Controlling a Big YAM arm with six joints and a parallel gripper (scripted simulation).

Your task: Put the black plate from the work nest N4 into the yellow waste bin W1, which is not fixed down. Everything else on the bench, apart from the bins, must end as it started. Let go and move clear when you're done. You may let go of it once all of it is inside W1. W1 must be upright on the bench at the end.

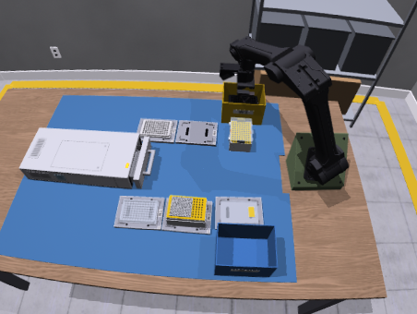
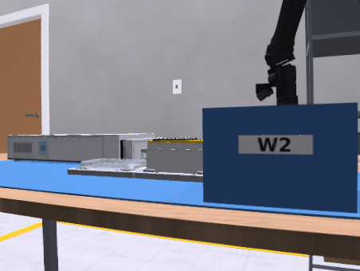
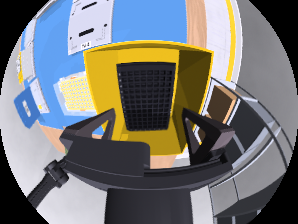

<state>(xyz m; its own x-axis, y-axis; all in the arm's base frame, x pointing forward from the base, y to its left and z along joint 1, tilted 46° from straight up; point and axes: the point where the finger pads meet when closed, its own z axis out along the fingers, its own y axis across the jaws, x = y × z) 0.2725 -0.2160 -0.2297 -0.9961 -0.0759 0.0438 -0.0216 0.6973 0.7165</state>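
Right now the black plate is 40 mm below my hand. Also, from my hand: yellow waste bin W1: 70 mm below; white plate: 350 mm ahead, 140 mm to the left, 90 mm below; nest: 180 mm ahead, 140 mm to the left, 100 mm below.
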